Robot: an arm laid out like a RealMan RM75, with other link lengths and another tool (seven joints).
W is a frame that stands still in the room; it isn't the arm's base.
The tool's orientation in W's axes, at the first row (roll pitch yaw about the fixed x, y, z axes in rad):
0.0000, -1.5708, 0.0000
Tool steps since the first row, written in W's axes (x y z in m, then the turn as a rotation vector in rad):
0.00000, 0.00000, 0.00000, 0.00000, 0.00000, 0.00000
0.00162, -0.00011, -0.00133, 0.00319, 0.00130, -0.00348
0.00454, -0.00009, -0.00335, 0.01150, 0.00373, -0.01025
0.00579, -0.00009, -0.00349, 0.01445, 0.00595, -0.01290
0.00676, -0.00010, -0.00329, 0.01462, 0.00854, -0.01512
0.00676, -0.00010, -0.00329, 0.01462, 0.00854, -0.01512
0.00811, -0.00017, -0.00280, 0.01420, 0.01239, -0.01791
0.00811, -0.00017, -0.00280, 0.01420, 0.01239, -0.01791
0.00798, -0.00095, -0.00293, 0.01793, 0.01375, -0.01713
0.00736, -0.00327, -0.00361, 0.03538, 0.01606, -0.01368
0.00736, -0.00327, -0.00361, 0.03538, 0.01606, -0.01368
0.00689, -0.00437, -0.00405, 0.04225, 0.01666, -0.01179
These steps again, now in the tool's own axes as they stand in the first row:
0.00000, 0.00000, 0.00000, 0.00000, 0.00000, 0.00000
-0.00133, -0.00011, -0.00162, -0.00348, 0.00130, -0.00319
-0.00335, -0.00009, -0.00454, -0.01025, 0.00373, -0.01150
-0.00349, -0.00009, -0.00579, -0.01290, 0.00595, -0.01445
-0.00329, -0.00010, -0.00676, -0.01512, 0.00854, -0.01462
-0.00329, -0.00010, -0.00676, -0.01512, 0.00854, -0.01462
-0.00280, -0.00017, -0.00811, -0.01791, 0.01239, -0.01420
-0.00280, -0.00017, -0.00811, -0.01791, 0.01239, -0.01420
-0.00293, -0.00095, -0.00798, -0.01713, 0.01375, -0.01793
-0.00361, -0.00327, -0.00736, -0.01368, 0.01606, -0.03538
-0.00361, -0.00327, -0.00736, -0.01368, 0.01606, -0.03538
-0.00405, -0.00437, -0.00689, -0.01179, 0.01666, -0.04225

